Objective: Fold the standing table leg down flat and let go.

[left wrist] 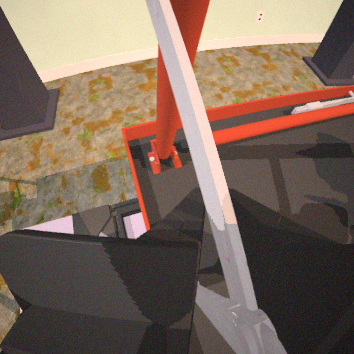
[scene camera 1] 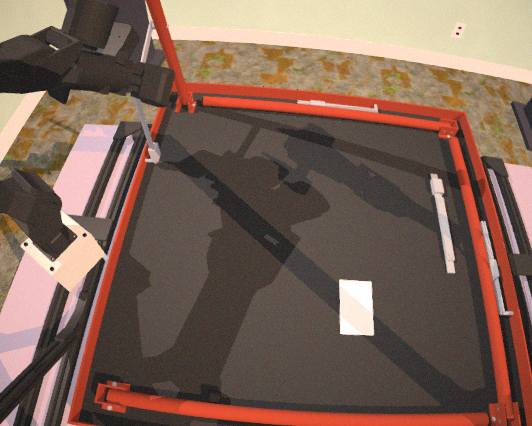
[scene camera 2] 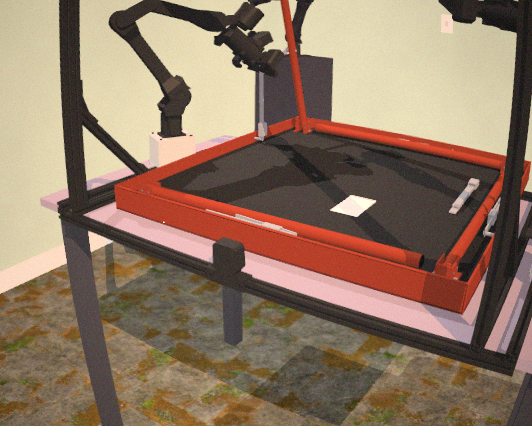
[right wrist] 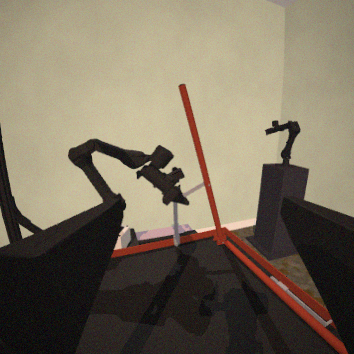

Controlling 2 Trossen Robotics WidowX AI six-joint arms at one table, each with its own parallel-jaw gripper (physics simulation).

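Frame: origin at the left arm's base, x ahead, y left, z up, level; metres.
Seen in the pictures: left gripper, between the fingertips: (scene camera 2: 275,76) (right wrist: 188,203); right gripper, between the fingertips: (scene camera 2: 451,1) (right wrist: 202,205); left arm's base, origin of its link: (scene camera 1: 55,240) (scene camera 2: 171,134).
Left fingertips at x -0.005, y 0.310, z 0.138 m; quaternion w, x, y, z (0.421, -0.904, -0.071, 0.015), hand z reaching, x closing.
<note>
Offsets run from my left fingertips to a thing's top centre. "spot": to the spot under its first point.
The standing red leg (scene camera 1: 170,55) (scene camera 2: 295,65) (left wrist: 166,115) (right wrist: 200,160) rises from the frame's back corner, tilted a little to the left in the right wrist view. Its grey brace (scene camera 1: 144,120) (scene camera 2: 261,100) (left wrist: 195,130) (right wrist: 175,220) is bent: the lower part stands nearly upright on the frame's rim, the upper part slants to the leg. My left gripper (scene camera 1: 156,85) (scene camera 2: 270,62) (left wrist: 212,196) (right wrist: 188,203) is shut on the brace near its bend; the hold is partly hidden. My right gripper (right wrist: 202,205) is open and empty, high and away from the leg.
The red table frame (scene camera 1: 121,220) (scene camera 2: 280,250) lies upside down, with other legs (scene camera 1: 325,107) (scene camera 2: 285,232) folded flat along its sides. A grey bar @(0.586 m ahead, 0.182 m left, 0.177 m down) (scene camera 1: 444,225) (scene camera 2: 465,196) and a white rectangle @(spot: 0.508 m ahead, 0.085 m right, 0.201 m down) (scene camera 1: 356,307) (scene camera 2: 353,205) lie on its dark underside. Black posts (scene camera 2: 72,100) stand in front.
</note>
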